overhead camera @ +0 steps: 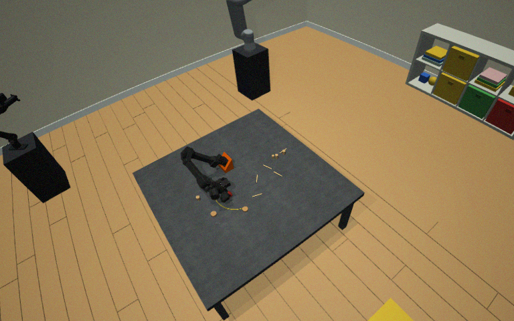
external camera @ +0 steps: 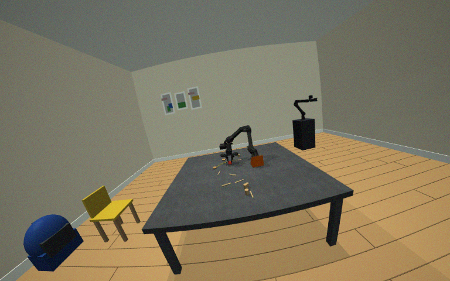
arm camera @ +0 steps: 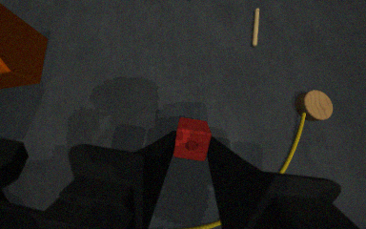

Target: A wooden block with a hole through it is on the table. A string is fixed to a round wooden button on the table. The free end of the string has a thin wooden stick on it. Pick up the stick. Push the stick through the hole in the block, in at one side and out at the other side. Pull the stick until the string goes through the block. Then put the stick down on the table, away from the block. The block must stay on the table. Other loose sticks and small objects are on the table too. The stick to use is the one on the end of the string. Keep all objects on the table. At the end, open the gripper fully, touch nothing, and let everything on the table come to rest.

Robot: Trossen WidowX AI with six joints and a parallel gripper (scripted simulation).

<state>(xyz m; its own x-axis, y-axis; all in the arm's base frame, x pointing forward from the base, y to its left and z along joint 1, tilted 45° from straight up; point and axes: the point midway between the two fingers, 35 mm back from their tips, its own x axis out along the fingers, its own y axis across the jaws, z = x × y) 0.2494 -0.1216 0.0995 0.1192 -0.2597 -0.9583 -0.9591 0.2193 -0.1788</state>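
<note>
Right now the red block is right at my gripper tip. The rest, counted from my gripper tip: round wooden button: 17 cm ahead, 2 cm to the left, 2 cm below; thin wooden stick: 9 cm to the right, 9 cm behind, 2 cm below.
</note>
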